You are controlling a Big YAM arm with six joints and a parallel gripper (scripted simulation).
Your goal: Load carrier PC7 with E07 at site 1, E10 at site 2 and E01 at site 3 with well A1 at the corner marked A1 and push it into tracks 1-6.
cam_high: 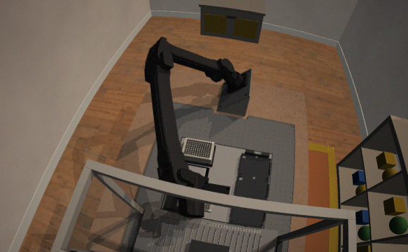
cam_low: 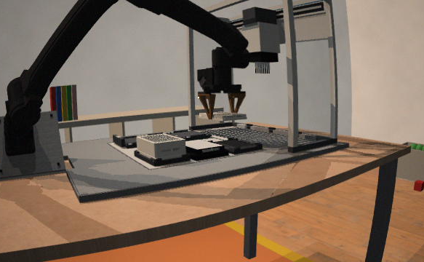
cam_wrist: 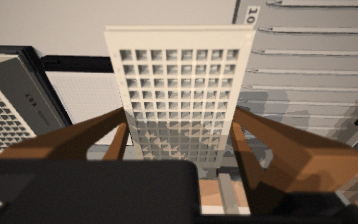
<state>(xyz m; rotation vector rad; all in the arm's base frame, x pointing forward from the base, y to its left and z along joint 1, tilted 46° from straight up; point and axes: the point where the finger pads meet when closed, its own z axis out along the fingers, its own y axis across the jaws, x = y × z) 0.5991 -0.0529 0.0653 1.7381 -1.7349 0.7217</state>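
The dark carrier PC7 lies 210 mm to the left of my hand, 100 mm behind it and 80 mm below it. From my hand the other things lie so: nest S3 (90 mm below, 50 mm to the right); 96-well plate E01 (right at my hand); nest S2 (110 mm behind, 90 mm below, 50 mm to the right).
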